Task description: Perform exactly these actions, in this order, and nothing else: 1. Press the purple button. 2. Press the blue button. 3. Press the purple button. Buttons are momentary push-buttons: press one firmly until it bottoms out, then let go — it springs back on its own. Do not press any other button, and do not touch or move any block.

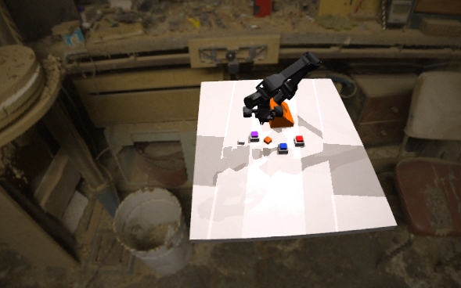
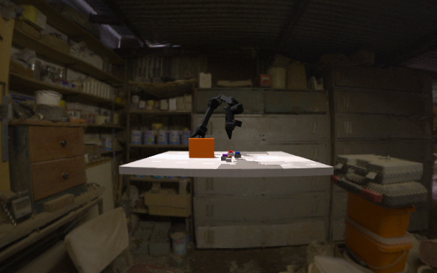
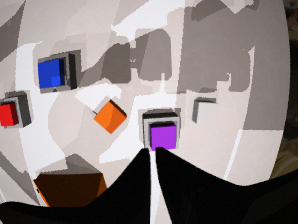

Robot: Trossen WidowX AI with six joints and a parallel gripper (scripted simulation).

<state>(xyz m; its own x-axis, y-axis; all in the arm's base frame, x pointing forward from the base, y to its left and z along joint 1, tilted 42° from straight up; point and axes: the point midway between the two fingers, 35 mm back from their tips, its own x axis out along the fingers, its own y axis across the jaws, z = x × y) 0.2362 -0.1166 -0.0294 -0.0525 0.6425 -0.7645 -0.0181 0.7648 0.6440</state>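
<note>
The purple button is 10 cm below my gripper tip, 3 cm to the right of it and 3 cm behind it. Round my gripper tip: orange block (12 cm below, 4 cm to the left, 1 cm behind); then blue button (11 cm to the left, 10 cm below, 6 cm ahead); then red button (20 cm to the left, 10 cm below, 1 cm ahead).
</note>
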